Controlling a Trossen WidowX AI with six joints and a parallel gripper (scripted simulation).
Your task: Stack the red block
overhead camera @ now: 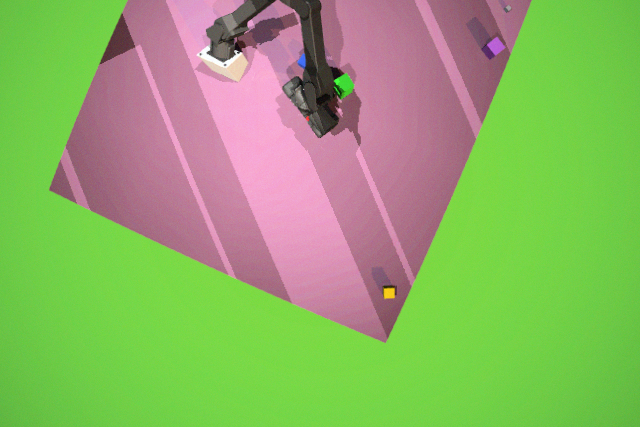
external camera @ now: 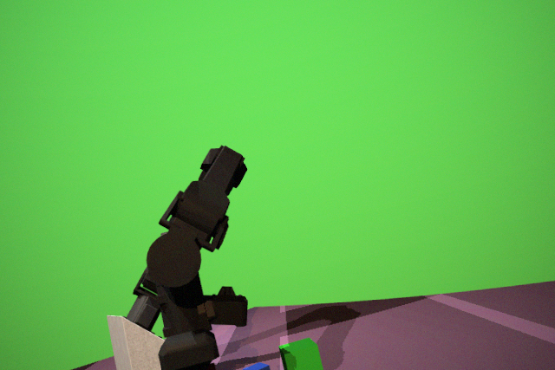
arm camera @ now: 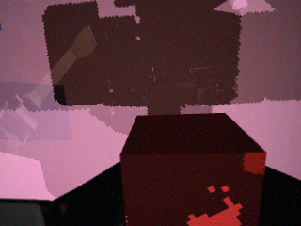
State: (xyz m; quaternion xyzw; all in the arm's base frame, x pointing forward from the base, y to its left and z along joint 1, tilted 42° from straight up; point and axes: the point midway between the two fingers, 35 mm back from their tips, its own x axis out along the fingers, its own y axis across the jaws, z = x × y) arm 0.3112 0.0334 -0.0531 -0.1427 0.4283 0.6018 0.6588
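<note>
The small white piece lies 60 mm behind my gripper tip, 150 mm to the left of it and 50 mm below it. Round my gripper tip: blue block 100 mm behind, 140 mm to the left, 40 mm below; red block 20 mm above; yellow block 520 mm ahead, 370 mm to the right, 40 mm below.
</note>
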